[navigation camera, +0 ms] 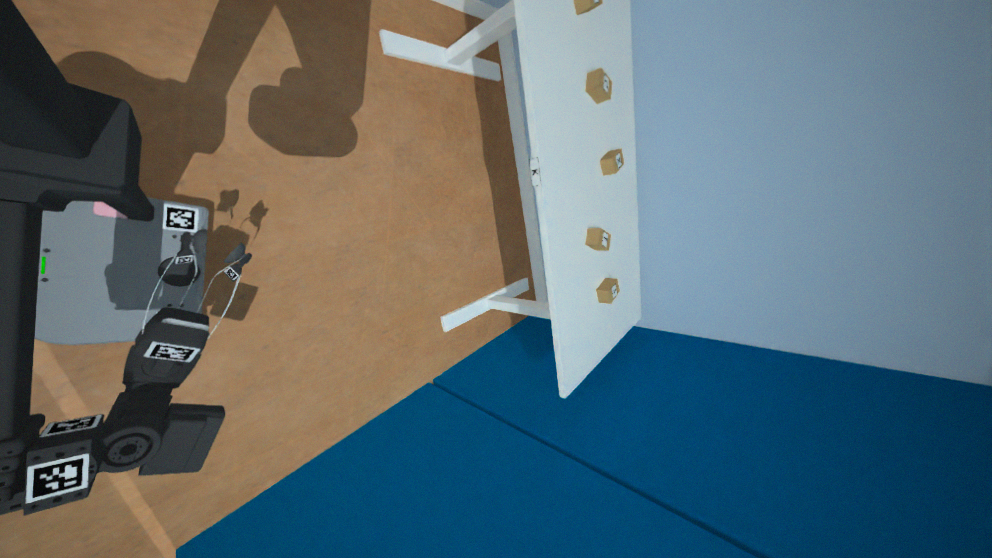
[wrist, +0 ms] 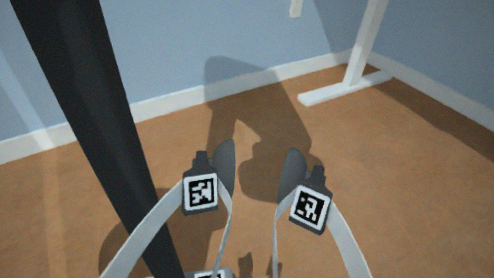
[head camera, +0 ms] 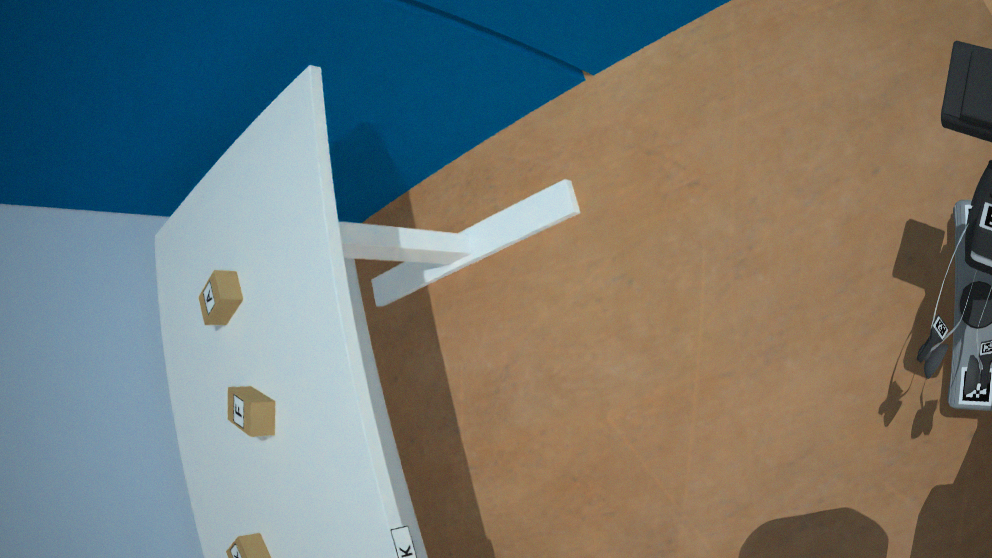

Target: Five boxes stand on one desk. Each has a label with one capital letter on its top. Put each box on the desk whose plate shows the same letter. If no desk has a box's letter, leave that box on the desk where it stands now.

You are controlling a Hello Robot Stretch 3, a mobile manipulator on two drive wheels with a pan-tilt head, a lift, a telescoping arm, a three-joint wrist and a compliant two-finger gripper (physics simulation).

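A white desk (head camera: 277, 208) (navigation camera: 582, 347) stands against the wall. Its front-edge plate (head camera: 403, 542) (navigation camera: 534, 171) reads K. In the head view, a cardboard box labelled A (head camera: 225, 298) (navigation camera: 606, 290) stands nearest the desk's blue-side end, then a box labelled F (head camera: 258, 412) (navigation camera: 596, 239). A third box (head camera: 253, 544) (navigation camera: 610, 162) is cut off in the head view; its letter is unclear. Two more boxes, one (navigation camera: 597, 86) and another (navigation camera: 587, 4), stand farther along, letters unreadable. My gripper (head camera: 955, 362) (navigation camera: 213, 251) (wrist: 259, 162) is open and empty, over my base, away from the desk.
Blue panels (head camera: 138, 90) (navigation camera: 485, 485) adjoin the desk's end. The desk's white foot (head camera: 527, 208) (navigation camera: 464, 313) reaches onto the brown floor. In the wrist view, a dark mast (wrist: 85, 100) stands left and another white foot (wrist: 325, 95) is near the wall at back right.
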